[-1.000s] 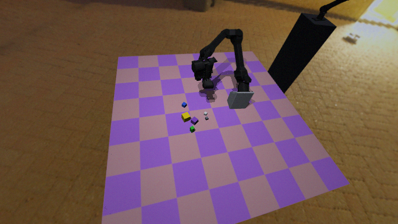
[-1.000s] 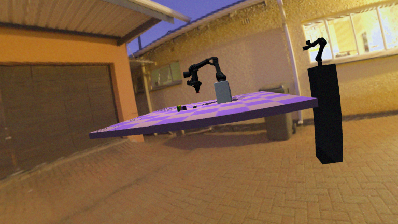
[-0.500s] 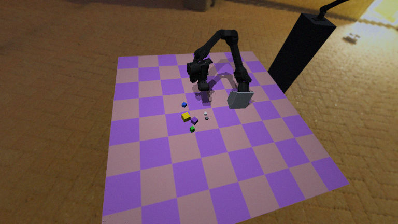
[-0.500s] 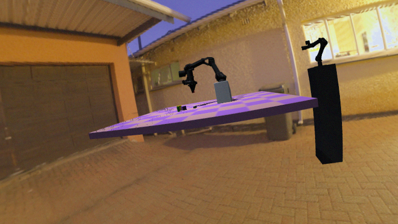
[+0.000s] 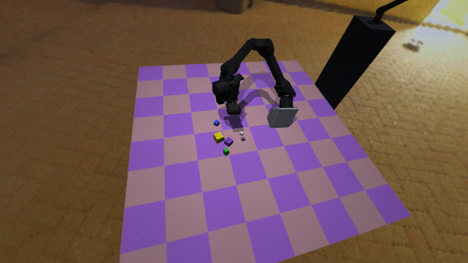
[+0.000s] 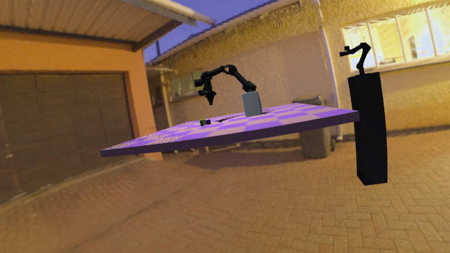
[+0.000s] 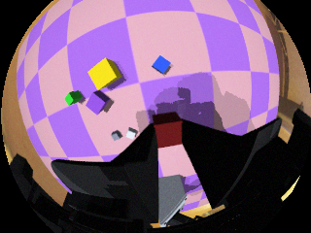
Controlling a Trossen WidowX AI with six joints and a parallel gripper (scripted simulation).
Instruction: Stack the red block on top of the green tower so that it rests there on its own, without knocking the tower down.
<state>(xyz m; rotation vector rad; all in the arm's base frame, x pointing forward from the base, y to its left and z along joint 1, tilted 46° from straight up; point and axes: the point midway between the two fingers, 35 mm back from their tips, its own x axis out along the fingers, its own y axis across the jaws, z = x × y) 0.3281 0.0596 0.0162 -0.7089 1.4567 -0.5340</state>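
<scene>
Right now the dark purple block is 120 mm to the left of my gripper tip and 130 mm below it. Also, from my gripper tip: red block right at my gripper tip; then small blue block 60 mm ahead, 10 mm to the right, 130 mm below; then yellow block 50 mm ahead, 90 mm to the left, 120 mm below.
</scene>
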